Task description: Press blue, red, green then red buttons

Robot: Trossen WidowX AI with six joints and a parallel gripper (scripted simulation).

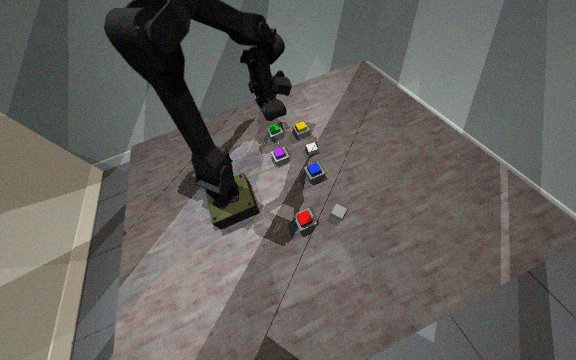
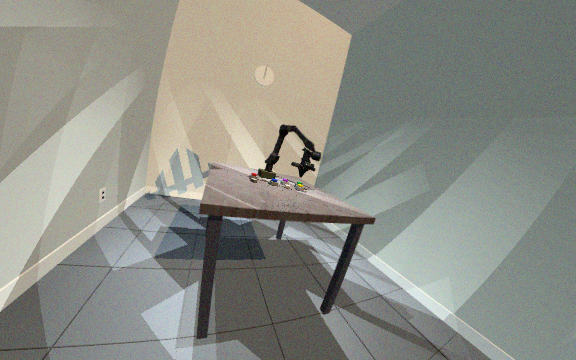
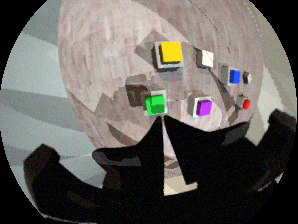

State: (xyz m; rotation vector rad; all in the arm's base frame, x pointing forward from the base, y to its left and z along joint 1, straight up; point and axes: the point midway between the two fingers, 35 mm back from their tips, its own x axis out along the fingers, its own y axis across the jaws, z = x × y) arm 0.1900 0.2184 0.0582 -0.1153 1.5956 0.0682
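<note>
The green button lies 5 cm below my gripper tip. The rest, counted from my gripper tip: purple button (11 cm to the right, 5 cm below, 1 cm behind); yellow button (9 cm ahead, 5 cm below, 2 cm to the right); white block (12 cm to the right, 10 cm ahead, 7 cm below).
</note>
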